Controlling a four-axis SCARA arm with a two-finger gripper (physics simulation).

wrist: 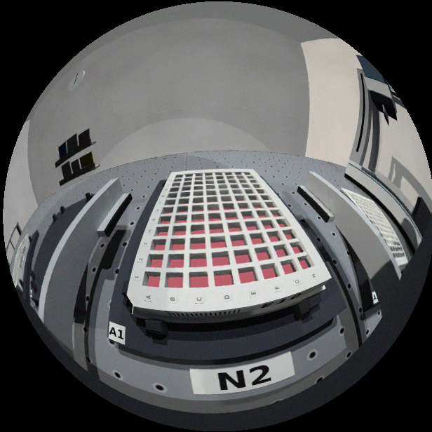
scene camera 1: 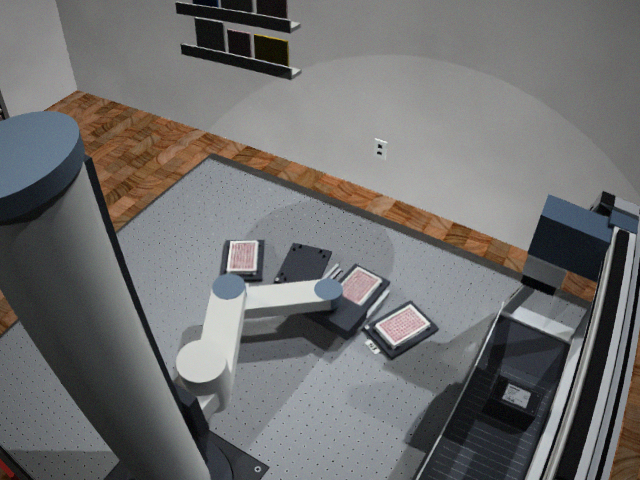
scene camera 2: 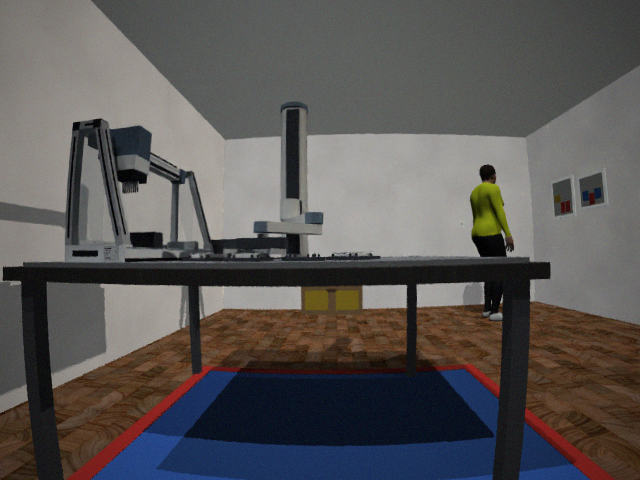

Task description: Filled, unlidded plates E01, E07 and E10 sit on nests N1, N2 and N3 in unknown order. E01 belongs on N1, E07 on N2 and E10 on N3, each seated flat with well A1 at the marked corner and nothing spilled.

In view: my gripper (scene camera 1: 362, 279), a dark out nest (wrist: 57, 228) and a nest N2 (wrist: 196, 341).
My gripper is seen too in the wrist view (wrist: 217, 178) and in scene camera 2 (scene camera 2: 247, 251).
